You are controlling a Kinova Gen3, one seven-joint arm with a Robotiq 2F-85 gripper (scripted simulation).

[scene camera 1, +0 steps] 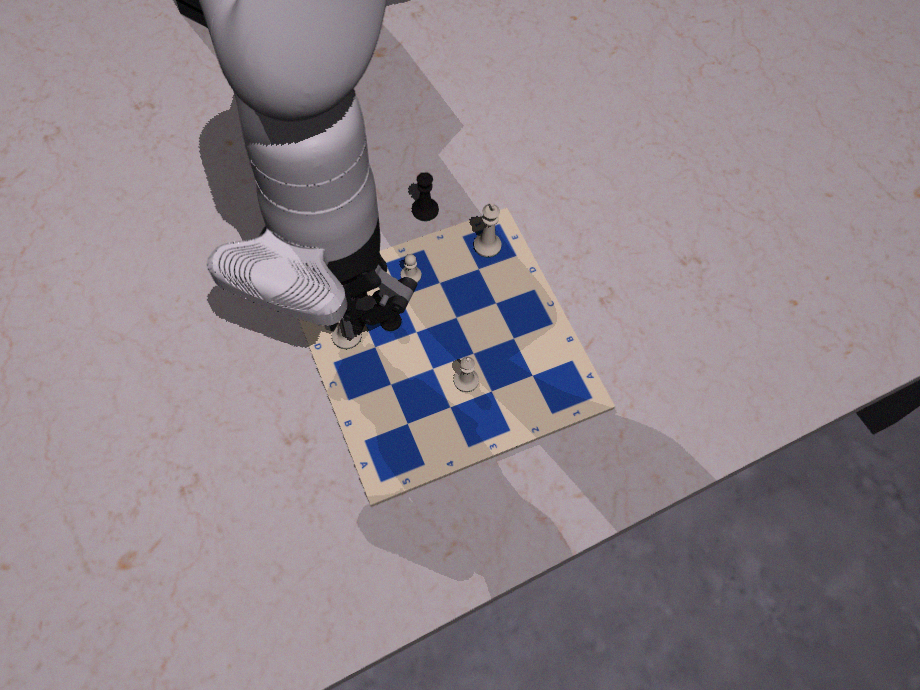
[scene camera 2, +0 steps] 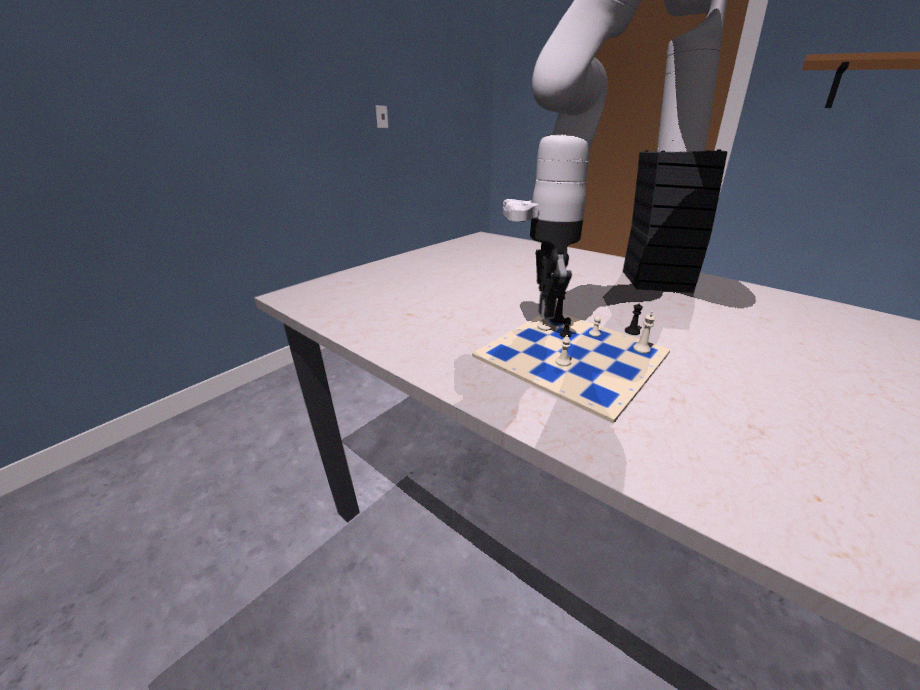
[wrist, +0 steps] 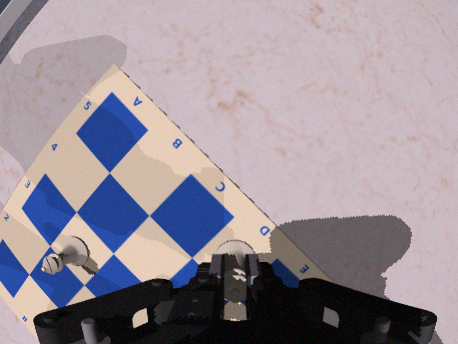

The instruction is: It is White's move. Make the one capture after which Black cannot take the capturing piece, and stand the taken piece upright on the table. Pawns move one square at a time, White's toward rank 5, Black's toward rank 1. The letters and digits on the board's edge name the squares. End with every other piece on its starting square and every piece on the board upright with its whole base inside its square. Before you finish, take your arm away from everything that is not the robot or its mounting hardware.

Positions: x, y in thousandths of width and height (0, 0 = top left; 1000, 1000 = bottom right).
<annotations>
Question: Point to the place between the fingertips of my gripper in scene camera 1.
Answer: At 374, 472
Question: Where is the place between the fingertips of my gripper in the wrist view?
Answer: At 512, 786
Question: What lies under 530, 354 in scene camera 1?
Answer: A white king.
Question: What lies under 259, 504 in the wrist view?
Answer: A blue-and-cream chessboard.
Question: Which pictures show the blue-and-cream chessboard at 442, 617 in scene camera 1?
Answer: Scene camera 1, scene camera 2 and the wrist view: all of them.
</annotations>
